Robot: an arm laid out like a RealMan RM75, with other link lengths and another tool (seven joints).
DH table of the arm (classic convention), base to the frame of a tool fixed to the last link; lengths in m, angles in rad. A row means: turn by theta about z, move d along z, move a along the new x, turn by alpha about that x. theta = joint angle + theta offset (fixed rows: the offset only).
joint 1: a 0  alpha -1.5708  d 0.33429  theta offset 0
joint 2: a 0  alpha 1.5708  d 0  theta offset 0
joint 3: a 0  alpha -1.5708  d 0.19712  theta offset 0
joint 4: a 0  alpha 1.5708  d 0  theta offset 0
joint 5: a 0  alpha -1.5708  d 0.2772  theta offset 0
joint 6: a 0  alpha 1.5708  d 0  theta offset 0
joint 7: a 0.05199  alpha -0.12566  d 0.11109  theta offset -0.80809
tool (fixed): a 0  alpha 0  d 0.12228  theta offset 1.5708
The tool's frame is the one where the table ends.
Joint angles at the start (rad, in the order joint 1, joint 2, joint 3, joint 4, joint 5, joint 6, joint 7):
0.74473 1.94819 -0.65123 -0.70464 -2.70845 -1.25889 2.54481
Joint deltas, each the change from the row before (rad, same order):
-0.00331 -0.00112 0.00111 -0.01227 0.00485 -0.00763 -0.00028
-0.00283 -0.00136 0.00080 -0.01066 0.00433 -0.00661 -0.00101
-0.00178 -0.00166 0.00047 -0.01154 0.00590 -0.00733 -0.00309
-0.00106 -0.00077 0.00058 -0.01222 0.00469 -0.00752 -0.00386
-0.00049 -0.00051 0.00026 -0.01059 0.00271 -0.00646 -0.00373
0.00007 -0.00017 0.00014 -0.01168 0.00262 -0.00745 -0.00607
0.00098 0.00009 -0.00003 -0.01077 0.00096 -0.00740 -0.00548
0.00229 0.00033 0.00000 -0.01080 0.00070 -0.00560 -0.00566
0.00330 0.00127 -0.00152 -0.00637 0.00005 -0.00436 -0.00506
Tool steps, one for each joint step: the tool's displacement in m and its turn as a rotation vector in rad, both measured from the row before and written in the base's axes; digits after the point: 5 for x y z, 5 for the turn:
-0.00119 0.00079 0.00333 0.00517 0.00204 0.00310
-0.00100 0.00076 0.00311 0.00439 0.00113 0.00355
-0.00180 0.00142 0.00338 0.00418 0.00116 0.00730
-0.00209 0.00153 0.00322 0.00319 0.00021 0.00879
-0.00176 0.00130 0.00282 0.00187 -0.00130 0.00819
-0.00217 0.00151 0.00293 0.00059 -0.00228 0.01124
-0.00221 0.00139 0.00262 -0.00071 -0.00311 0.01079
-0.00264 0.00212 0.00270 0.00064 -0.00401 0.01247
-0.00256 0.00156 0.00086 -0.00304 -0.00317 0.01105

